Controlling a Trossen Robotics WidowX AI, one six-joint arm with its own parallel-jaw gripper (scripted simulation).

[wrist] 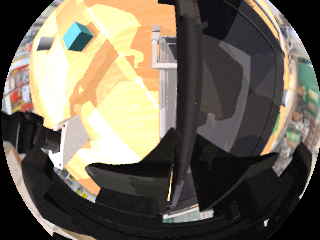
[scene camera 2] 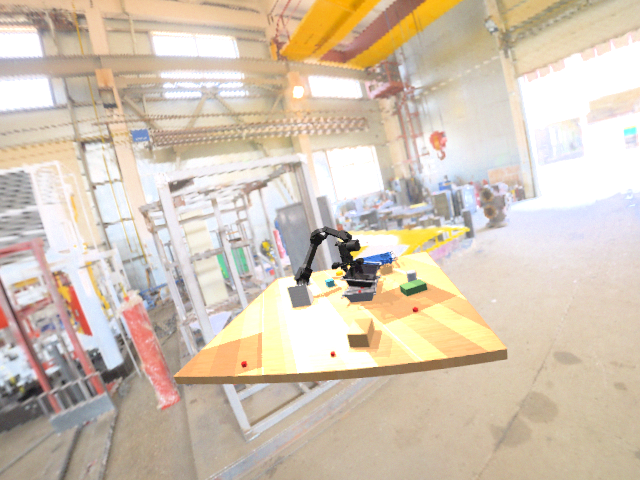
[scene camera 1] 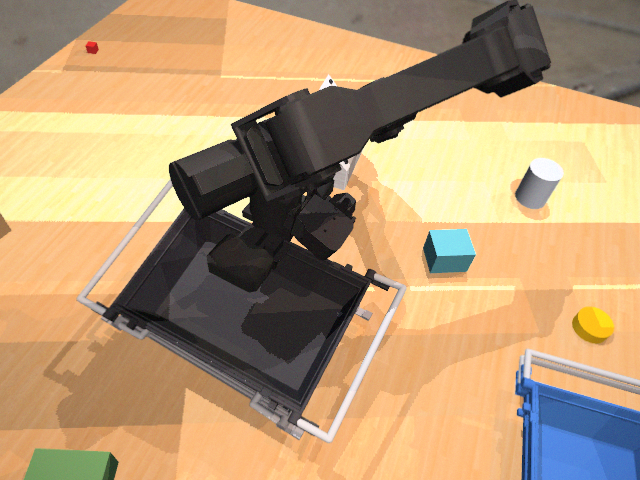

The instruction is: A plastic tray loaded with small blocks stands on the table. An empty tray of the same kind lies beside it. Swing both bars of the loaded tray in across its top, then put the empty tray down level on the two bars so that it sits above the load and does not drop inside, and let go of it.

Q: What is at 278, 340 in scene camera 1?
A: A black tray.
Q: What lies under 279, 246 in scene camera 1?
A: My gripper.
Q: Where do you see a yellow disc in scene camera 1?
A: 592, 324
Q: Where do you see a black tray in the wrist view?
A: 230, 68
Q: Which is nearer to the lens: the cyan block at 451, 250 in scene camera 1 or the grey cylinder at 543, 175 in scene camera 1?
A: The cyan block.
